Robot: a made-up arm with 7 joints. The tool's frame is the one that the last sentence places.
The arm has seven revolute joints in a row. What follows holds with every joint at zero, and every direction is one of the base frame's.
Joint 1 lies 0.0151 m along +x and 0.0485 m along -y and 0.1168 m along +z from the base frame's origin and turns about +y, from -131.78 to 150.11 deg.
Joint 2 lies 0.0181 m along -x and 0.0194 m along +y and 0.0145 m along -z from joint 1 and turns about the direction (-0.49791, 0.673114, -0.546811), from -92.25 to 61.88 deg.
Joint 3 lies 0.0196 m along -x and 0.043 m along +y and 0.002 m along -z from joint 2 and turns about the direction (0.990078, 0.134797, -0.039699), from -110.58 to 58.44 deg.
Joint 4 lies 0.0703 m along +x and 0.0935 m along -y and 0.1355 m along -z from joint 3 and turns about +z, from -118.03 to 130.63 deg.
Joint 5 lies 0.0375 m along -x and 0.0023 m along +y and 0.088 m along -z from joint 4 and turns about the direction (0.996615, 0.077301, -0.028), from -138.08 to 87.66 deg.
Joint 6 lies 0.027 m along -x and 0.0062 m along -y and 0.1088 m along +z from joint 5 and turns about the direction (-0.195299, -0.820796, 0.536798), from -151.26 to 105.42 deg.
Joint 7 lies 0.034 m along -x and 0.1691 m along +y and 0.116 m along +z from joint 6 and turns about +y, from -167.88 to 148.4 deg.
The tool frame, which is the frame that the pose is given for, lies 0.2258 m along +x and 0.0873 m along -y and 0.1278 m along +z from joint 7; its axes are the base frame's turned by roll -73.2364, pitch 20.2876 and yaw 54.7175 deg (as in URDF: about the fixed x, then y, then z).
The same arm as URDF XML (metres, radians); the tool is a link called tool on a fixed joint. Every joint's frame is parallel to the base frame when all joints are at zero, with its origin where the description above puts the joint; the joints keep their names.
<robot name="arm">
<link name="base_link"/>
<link name="link1"/>
<link name="link2"/>
<link name="link3"/>
<link name="link4"/>
<link name="link5"/>
<link name="link6"/>
<link name="link7"/>
<link name="tool"/>
<joint name="joint 1" type="revolute"><parent link="base_link"/><child link="link1"/><origin xyz="0.0151 -0.0485 0.1168" rpy="0 0 0"/><axis xyz="0 1 0"/><limit lower="-2.3" upper="2.6199"/></joint>
<joint name="joint 2" type="revolute"><parent link="link1"/><child link="link2"/><origin xyz="-0.0181 0.0194 -0.0145" rpy="0 0 0"/><axis xyz="-0.49791 0.673114 -0.546811"/><limit lower="-1.6101" upper="1.08"/></joint>
<joint name="joint 3" type="revolute"><parent link="link2"/><child link="link3"/><origin xyz="-0.0196 0.043 -0.002" rpy="0 0 0"/><axis xyz="0.990078 0.134797 -0.039699"/><limit lower="-1.93" upper="1.02"/></joint>
<joint name="joint 4" type="revolute"><parent link="link3"/><child link="link4"/><origin xyz="0.0703 -0.0935 -0.1355" rpy="0 0 0"/><axis xyz="0 0 1"/><limit lower="-2.06" upper="2.2799"/></joint>
<joint name="joint 5" type="revolute"><parent link="link4"/><child link="link5"/><origin xyz="-0.0375 0.0023 -0.088" rpy="0 0 0"/><axis xyz="0.996615 0.077301 -0.028"/><limit lower="-2.41" upper="1.53"/></joint>
<joint name="joint 6" type="revolute"><parent link="link5"/><child link="link6"/><origin xyz="-0.027 -0.0062 0.1088" rpy="0 0 0"/><axis xyz="-0.195299 -0.820796 0.536798"/><limit lower="-2.64" upper="1.8399"/></joint>
<joint name="joint 7" type="revolute"><parent link="link6"/><child link="link7"/><origin xyz="-0.034 0.1691 0.116" rpy="0 0 0"/><axis xyz="0 1 0"/><limit lower="-2.9301" upper="2.5901"/></joint>
<joint name="tool_fixed" type="fixed"><parent link="link7"/><child link="tool"/><origin xyz="0.2258 -0.0873 0.1278" rpy="-1.2782 0.3541 0.955"/></joint>
</robot>

